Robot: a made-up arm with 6 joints.
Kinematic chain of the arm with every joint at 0, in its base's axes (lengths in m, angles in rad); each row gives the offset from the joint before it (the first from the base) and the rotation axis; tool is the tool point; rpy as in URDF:
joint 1: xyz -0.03 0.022 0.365 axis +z
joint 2: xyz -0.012 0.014 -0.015 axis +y
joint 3: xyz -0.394 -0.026 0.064 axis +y
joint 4: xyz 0.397 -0.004 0.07 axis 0.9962 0 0.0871
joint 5: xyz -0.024 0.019 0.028 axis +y
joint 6: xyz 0.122 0.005 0.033 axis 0.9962 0 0.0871
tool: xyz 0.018 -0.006 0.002 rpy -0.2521 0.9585 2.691
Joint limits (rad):
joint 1: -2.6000..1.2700
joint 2: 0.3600..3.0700
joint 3: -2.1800..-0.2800
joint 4: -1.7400..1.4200
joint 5: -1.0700..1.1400
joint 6: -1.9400..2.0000
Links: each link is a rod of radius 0.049 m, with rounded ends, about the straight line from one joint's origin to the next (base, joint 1, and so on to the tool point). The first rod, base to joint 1, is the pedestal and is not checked.
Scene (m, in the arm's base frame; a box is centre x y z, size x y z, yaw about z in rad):
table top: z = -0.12
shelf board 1: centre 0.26 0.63 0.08 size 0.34 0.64 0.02 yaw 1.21
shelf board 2: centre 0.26 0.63 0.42 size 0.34 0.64 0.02 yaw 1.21
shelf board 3: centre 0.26 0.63 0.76 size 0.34 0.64 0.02 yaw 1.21
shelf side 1: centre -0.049 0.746 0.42 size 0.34 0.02 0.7 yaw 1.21
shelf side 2: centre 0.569 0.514 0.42 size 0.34 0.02 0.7 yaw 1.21
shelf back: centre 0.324 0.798 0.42 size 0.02 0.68 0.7 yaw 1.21
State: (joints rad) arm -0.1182 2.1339 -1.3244 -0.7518 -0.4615 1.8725
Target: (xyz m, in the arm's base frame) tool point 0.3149 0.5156 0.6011
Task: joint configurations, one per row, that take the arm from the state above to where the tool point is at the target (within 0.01 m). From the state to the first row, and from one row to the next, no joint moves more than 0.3 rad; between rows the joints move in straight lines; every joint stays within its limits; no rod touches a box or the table.
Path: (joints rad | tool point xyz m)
1: 0.0456 1.9028 -1.1579 -0.8167 -0.5165 1.8754 | 0.5930 0.1355 0.4737
2: 0.2093 1.6718 -0.9913 -0.8817 -0.5714 1.8783 | 0.4888 0.2277 0.5376
3: 0.3731 1.4407 -0.8248 -0.9466 -0.6264 1.8813 | 0.3656 0.2861 0.5804
4: 0.5369 1.2096 -0.6582 -1.0116 -0.6813 1.8842 | 0.2368 0.3086 0.6011
5: 0.6644 1.4750 -0.9269 -0.9523 -0.6696 1.8828 | 0.2872 0.4047 0.6152
6: 0.7919 1.7404 -1.1955 -0.8931 -0.6578 1.8815 | 0.3149 0.5156 0.6011

